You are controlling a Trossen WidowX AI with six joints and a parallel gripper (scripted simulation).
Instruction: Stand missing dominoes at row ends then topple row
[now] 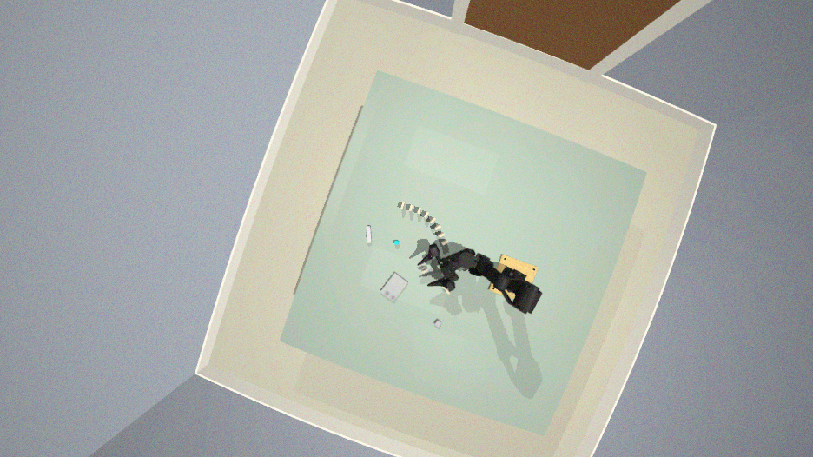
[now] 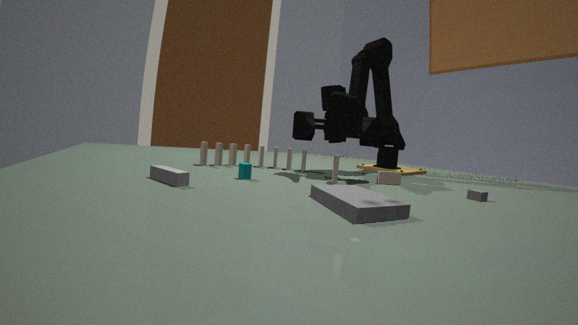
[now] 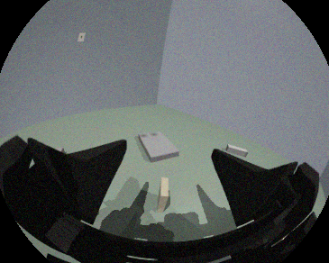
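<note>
The teal cube is 15 cm ahead of my gripper tip, 5 cm to the right of it and 8 cm below it. From my gripper tip the other things lie so: flat grey slab: 7 cm ahead, 12 cm to the left, 9 cm below; grey bar: 27 cm ahead, 2 cm to the right, 9 cm below; small grey block: 18 cm behind, 17 cm to the left, 9 cm below.
</note>
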